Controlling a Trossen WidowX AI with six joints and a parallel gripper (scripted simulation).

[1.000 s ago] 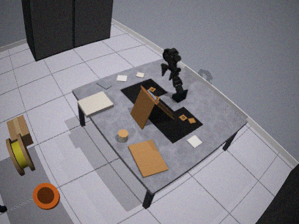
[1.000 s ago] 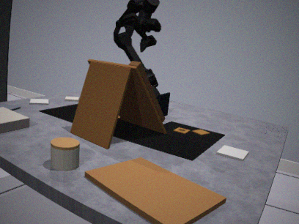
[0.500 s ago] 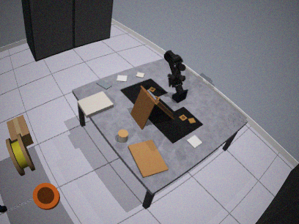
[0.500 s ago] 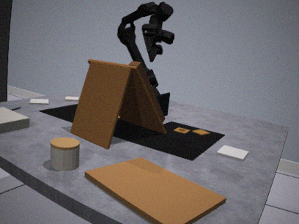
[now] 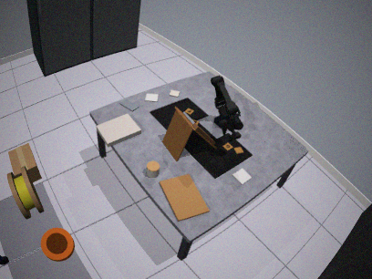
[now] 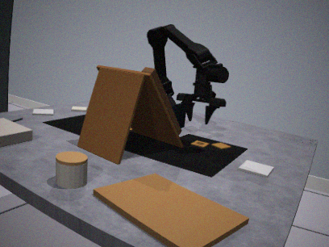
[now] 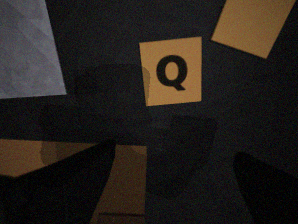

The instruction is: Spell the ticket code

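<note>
Right now my gripper tip is 12 cm short of the white ticket and 16 cm to the left of it. Round my gripper tip: lidded jar (55 cm ahead, 8 cm to the right, 6 cm below); then flat orange panel (51 cm ahead, 18 cm to the left, 8 cm below); then black mat (2 cm ahead, 21 cm to the right, 9 cm below).
</note>
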